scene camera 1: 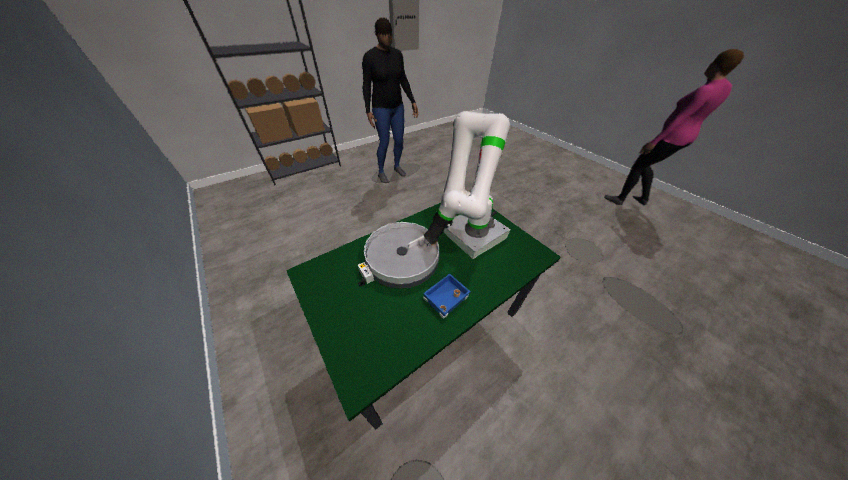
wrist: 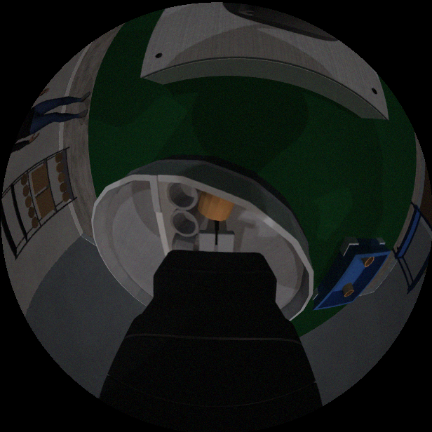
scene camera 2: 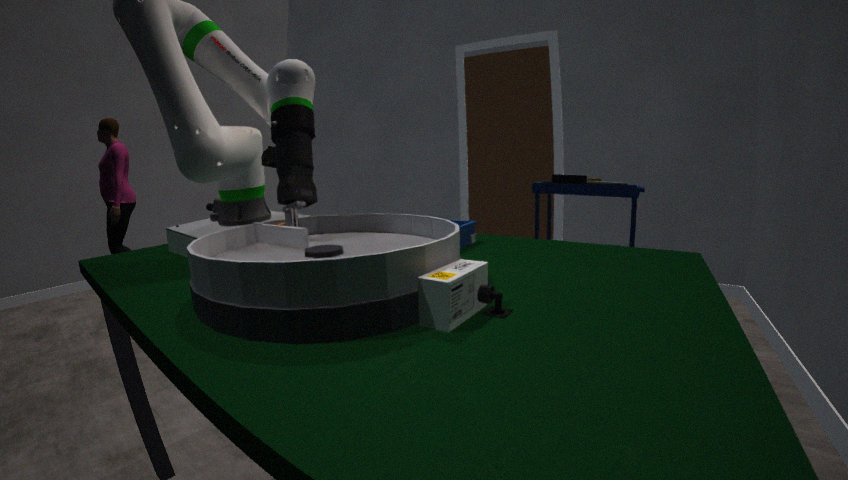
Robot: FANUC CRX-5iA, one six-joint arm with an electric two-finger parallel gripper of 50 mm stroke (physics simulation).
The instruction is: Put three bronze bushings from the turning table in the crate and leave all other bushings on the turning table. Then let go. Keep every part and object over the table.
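Seen in the pictures: gripper, fingertip midpoint: [scene camera 1: 428,245]; arm's base, origin of the base link: [scene camera 1: 476,229] [scene camera 2: 244,220].
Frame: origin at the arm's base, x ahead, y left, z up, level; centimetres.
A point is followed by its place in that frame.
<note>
My gripper [scene camera 1: 425,242] {x 32.0, y -8.9, z -1.3 cm} [scene camera 2: 291,222] {x 32.0, y -8.9, z -1.3 cm} [wrist: 216,223] is shut and empty, with its fingers inside the turning table's rim. The turning table [scene camera 1: 401,278] {x 58.9, y 2.3, z 1.6 cm} [scene camera 2: 327,284] {x 61.9, y -29.0, z -0.5 cm} [wrist: 310,280] is a round grey pan. In the wrist view a bronze bushing [wrist: 216,206] sits against the inside of the rim, just beyond the fingertips. Two grey bushings [wrist: 183,195] [wrist: 184,223] stand to its left with open bores. Another grey shape beside the left finger is partly hidden. The blue crate [scene camera 1: 441,295] {x 45.7, y 18.9, z -6.4 cm} [scene camera 2: 465,233] {x 53.3, y 22.9, z -4.0 cm} [wrist: 351,274] holds two bronze-coloured bushings [scene camera 1: 457,292] {x 38.1, y 22.9, z -6.0 cm} [wrist: 369,261] [wrist: 348,290], apart from each other.
A pale guide bar [scene camera 2: 284,234] {x 36.6, y -14.5, z 0.7 cm} [wrist: 160,220] crosses part of the pan, left of the grey bushings in the wrist view. A dark hub [scene camera 1: 402,251] {x 46.9, y -13.9, z -0.8 cm} [scene camera 2: 324,251] {x 48.3, y -16.2, z -0.8 cm} is at the pan's centre. A white box [scene camera 1: 365,272] {x 70.7, y -13.9, z -0.9 cm} [scene camera 2: 453,294] {x 71.7, y -20.0, z -2.7 cm} adjoins the pan. The robot's base plate [scene camera 1: 474,245] {x 11.2, y 8.4, z 0.0 cm} [wrist: 265,67] stands behind.
</note>
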